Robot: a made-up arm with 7 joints. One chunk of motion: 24 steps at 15 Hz.
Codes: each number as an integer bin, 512 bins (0 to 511) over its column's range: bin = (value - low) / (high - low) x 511, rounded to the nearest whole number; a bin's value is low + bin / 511 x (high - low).
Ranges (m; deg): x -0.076..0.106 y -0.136..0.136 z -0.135..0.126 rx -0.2..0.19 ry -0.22..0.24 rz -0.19..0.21
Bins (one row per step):
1: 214 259 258 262 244 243
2: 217 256 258 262 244 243
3: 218 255 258 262 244 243
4: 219 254 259 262 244 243
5: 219 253 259 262 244 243
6: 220 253 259 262 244 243
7: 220 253 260 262 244 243
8: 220 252 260 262 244 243
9: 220 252 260 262 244 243
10: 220 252 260 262 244 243
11: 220 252 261 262 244 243
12: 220 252 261 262 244 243
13: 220 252 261 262 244 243
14: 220 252 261 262 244 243
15: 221 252 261 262 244 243
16: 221 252 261 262 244 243
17: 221 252 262 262 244 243
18: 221 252 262 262 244 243
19: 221 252 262 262 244 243
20: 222 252 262 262 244 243
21: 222 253 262 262 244 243
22: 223 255 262 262 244 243
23: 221 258 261 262 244 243
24: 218 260 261 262 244 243
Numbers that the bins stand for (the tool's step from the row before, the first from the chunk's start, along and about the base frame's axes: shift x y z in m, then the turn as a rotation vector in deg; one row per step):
1: 0.00022 0.00186 -0.00322 0.000 0.000 0.000
2: 0.00129 0.00027 -0.00322 0.000 0.000 0.000
3: 0.00164 -0.00027 -0.00322 0.000 0.000 0.000
4: 0.00200 -0.00080 -0.00271 0.000 0.000 0.000
5: 0.00200 -0.00133 -0.00271 0.000 0.000 0.000
6: 0.00236 -0.00133 -0.00271 0.000 0.000 0.000
7: 0.00236 -0.00133 -0.00220 0.000 0.000 0.000
8: 0.00236 -0.00186 -0.00220 0.000 0.000 0.000
9: 0.00236 -0.00186 -0.00220 0.000 0.000 0.000
10: 0.00236 -0.00186 -0.00220 0.000 0.000 0.000
11: 0.00236 -0.00186 -0.00169 0.000 0.000 0.000
12: 0.00236 -0.00186 -0.00169 0.000 0.000 0.000
13: 0.00236 -0.00186 -0.00169 0.000 0.000 0.000
14: 0.00236 -0.00186 -0.00169 0.000 0.000 0.000
15: 0.00271 -0.00186 -0.00169 0.000 0.000 0.000
16: 0.00271 -0.00186 -0.00169 0.000 0.000 0.000
17: 0.00271 -0.00186 -0.00118 0.000 0.000 0.000
18: 0.00271 -0.00186 -0.00118 0.000 0.000 0.000
19: 0.00271 -0.00186 -0.00118 0.000 0.000 0.000
20: 0.00307 -0.00186 -0.00118 0.000 0.000 0.000
21: 0.00307 -0.00133 -0.00118 0.000 0.000 0.000
22: 0.00342 -0.00027 -0.00118 0.000 0.000 0.000
23: 0.00271 0.00133 -0.00169 0.000 0.000 0.000
24: 0.00164 0.00240 -0.00169 0.000 0.000 0.000

